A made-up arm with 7 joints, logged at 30 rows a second.
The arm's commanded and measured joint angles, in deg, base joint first. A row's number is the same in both.
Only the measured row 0 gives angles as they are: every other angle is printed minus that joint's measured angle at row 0.
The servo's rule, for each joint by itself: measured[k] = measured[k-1] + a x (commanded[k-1-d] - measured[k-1]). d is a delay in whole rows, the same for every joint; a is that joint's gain. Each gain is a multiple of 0.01, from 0.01 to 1. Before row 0 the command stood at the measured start. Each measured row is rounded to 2 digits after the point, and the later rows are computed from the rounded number. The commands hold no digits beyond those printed.
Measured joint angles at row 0: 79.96, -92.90, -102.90, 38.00, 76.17, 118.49, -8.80
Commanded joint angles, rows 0 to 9: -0.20, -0.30, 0.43, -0.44, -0.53, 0.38, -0.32; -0.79, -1.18, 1.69, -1.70, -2.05, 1.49, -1.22; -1.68, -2.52, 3.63, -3.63, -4.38, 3.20, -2.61; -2.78, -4.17, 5.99, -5.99, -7.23, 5.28, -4.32; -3.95, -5.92, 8.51, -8.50, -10.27, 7.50, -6.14; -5.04, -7.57, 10.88, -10.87, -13.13, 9.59, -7.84; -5.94, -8.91, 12.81, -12.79, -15.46, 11.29, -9.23; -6.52, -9.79, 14.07, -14.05, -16.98, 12.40, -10.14; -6.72, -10.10, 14.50, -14.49, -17.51, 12.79, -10.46; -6.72, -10.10, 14.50, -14.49, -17.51, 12.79, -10.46
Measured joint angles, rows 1 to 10: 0.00, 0.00, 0.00, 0.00, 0.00, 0.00, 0.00; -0.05, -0.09, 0.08, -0.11, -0.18, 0.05, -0.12; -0.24, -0.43, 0.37, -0.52, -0.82, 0.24, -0.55; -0.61, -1.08, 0.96, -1.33, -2.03, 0.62, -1.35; -1.17, -2.04, 1.87, -2.54, -3.80, 1.23, -2.51; -1.89, -3.24, 3.07, -4.09, -6.00, 2.05, -3.93; -2.71, -4.58, 4.48, -5.85, -8.42, 3.03, -5.45; -3.55, -5.92, 5.98, -7.65, -10.81, 4.10, -6.92; -4.32, -7.12, 7.44, -9.31, -12.91, 5.18, -8.18; -4.94, -8.04, 8.71, -10.66, -14.47, 6.17, -9.07
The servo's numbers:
d 1
a 0.26 0.31 0.18 0.26 0.34 0.13 0.39

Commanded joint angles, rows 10 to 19: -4.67, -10.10, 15.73, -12.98, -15.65, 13.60, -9.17; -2.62, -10.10, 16.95, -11.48, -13.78, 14.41, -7.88; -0.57, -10.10, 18.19, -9.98, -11.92, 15.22, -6.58; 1.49, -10.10, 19.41, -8.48, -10.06, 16.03, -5.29; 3.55, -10.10, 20.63, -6.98, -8.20, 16.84, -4.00; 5.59, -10.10, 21.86, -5.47, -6.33, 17.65, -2.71; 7.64, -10.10, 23.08, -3.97, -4.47, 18.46, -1.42; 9.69, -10.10, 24.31, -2.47, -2.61, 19.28, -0.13; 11.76, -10.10, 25.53, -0.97, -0.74, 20.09, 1.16; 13.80, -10.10, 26.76, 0.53, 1.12, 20.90, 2.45
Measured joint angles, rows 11 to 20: -5.40, -8.68, 9.75, -11.66, -15.50, 7.03, -9.61; -5.21, -9.12, 10.83, -12.00, -15.55, 7.88, -9.44; -4.54, -9.42, 11.93, -11.86, -14.95, 8.73, -8.83; -3.51, -9.63, 13.06, -11.37, -13.92, 9.57, -7.95; -2.21, -9.78, 14.20, -10.62, -12.61, 10.41, -6.91; -0.71, -9.88, 15.36, -9.67, -11.11, 11.25, -5.78; 0.93, -9.95, 16.53, -8.58, -9.48, 12.08, -4.58; 2.67, -10.00, 17.71, -7.38, -7.78, 12.91, -3.35; 4.50, -10.03, 18.90, -6.10, -6.02, 13.74, -2.09; 6.39, -10.05, 20.09, -4.77, -4.22, 14.57, -0.82
